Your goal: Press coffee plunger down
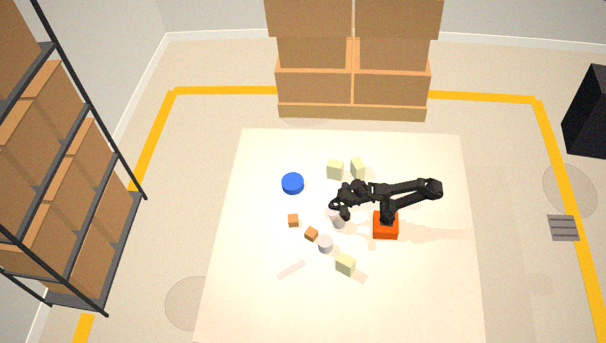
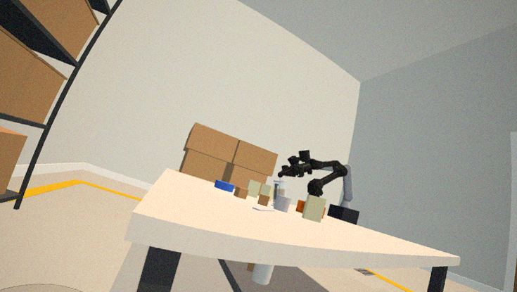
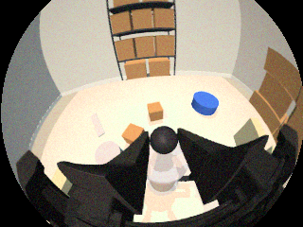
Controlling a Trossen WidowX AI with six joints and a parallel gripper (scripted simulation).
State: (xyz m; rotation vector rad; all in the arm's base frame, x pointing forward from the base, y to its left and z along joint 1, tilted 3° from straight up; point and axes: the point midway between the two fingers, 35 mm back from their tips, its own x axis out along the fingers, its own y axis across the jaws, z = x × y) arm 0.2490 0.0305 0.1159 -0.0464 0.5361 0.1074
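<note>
My gripper tip is 9 cm above the coffee press, 3 cm past it and 2 cm to the left of it. Also, from my gripper tip: flat strip 28 cm to the left, 18 cm below, 14 cm ahead; then grey cylinder 15 cm below, 13 cm to the left; then blue disc 24 cm ahead, 20 cm to the right, 16 cm below.
</note>
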